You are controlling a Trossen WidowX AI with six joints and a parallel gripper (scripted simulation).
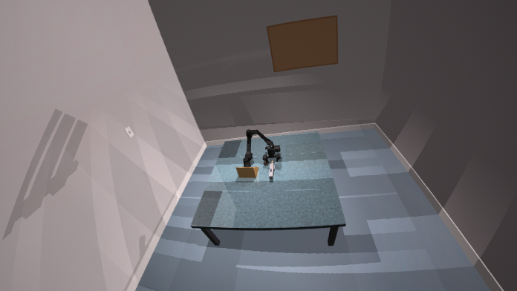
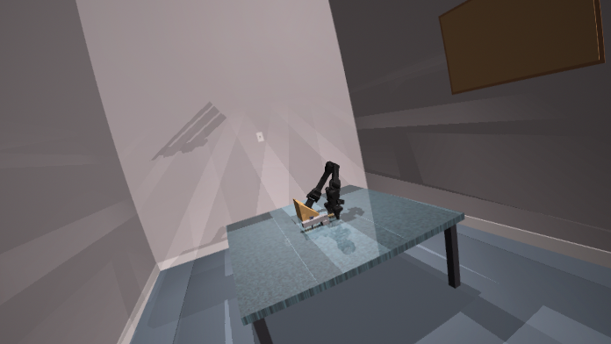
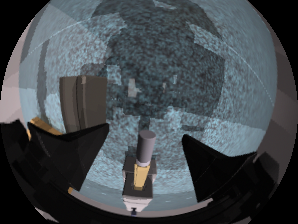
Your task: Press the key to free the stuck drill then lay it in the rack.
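My gripper tip is 5 cm to the left of the drill and 3 cm below it. Also, from my gripper tip: grey holder block 15 cm to the right, 2 cm above; then grey-brown block 8 cm behind, 2 cm to the left; then blue key 17 cm to the right, 4 cm above.
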